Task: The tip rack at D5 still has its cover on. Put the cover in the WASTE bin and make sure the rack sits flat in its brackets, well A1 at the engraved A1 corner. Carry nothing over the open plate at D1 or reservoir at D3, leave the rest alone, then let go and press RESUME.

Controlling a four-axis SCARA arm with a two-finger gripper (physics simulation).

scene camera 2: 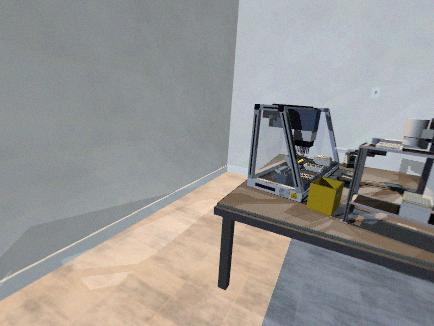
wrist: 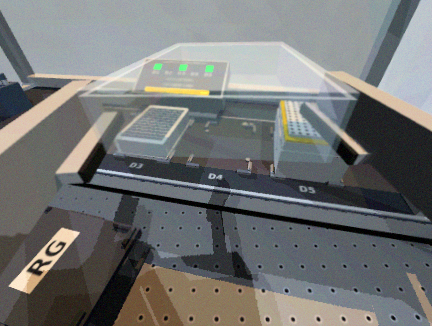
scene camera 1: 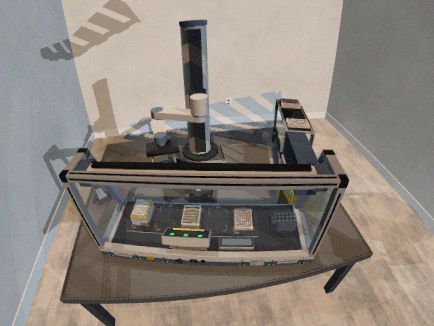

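Pixels of known places: gripper, between the fingertips: (scene camera 2: 348, 151) (wrist: 213, 95); arm's base, origin of its link: (scene camera 1: 200, 150).
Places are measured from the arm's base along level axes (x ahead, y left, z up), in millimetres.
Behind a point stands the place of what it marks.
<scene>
My gripper (wrist: 213, 95) @(x 460, y -212, z 215 mm) (scene camera 1: 162, 148) is shut on the clear cover (wrist: 250, 65) @(x 458, y -228, z 229 mm), which spans both fingers. It is behind the machine's frame in scene camera 1. The tip rack (wrist: 300, 125) (scene camera 1: 141, 211), yellow-edged with white tips, stands uncovered at D5, seen through the cover. It looks upright; its A1 corner is unreadable. The reservoir (wrist: 152, 126) @(x 660, y -101, z 85 mm) (scene camera 1: 191, 216) @(x 678, y -104, z 87 mm) is at D3. A pale plate (scene camera 1: 243, 219) stands farther right, its label unreadable. The yellow bin (scene camera 2: 324, 197) @(x 570, y 532, z 95 mm) stands outside the machine's end. The panel (wrist: 182, 80) (scene camera 1: 186, 237) shows green lights; RESUME is unreadable.
The machine's frame (scene camera 1: 205, 178) @(x 911, y -43, z 510 mm) (scene camera 2: 252, 145) @(x 994, y 403, z 271 mm) surrounds the deck. A dark pipette head (scene camera 2: 305, 125) @(x 722, y 382, z 414 mm) hangs inside. A blue-grey rack (scene camera 1: 284, 221) stands at deck right. A shelf stand (scene camera 2: 354, 185) @(x 467, y 577, z 194 mm) is beside the bin. A dark block (wrist: 30, 240) @(x 463, y -17, z 63 mm) carries an RG label at lower left.
</scene>
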